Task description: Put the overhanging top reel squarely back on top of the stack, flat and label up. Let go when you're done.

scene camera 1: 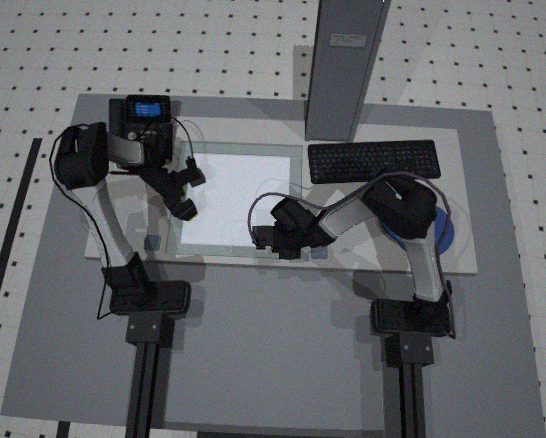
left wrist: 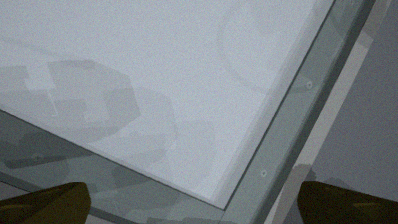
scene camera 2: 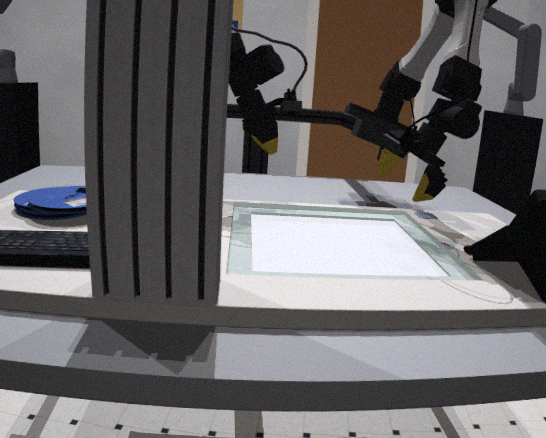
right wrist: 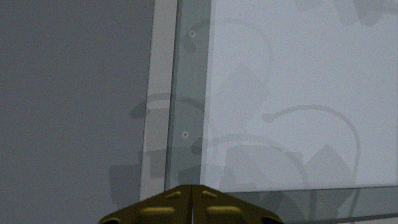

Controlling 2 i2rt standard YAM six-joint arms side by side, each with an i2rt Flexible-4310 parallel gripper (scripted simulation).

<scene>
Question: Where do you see a grey column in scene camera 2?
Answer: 162,170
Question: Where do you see a desk phone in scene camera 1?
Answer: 124,114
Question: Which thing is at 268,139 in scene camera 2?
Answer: My right gripper.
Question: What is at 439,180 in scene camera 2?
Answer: My left gripper.
</scene>
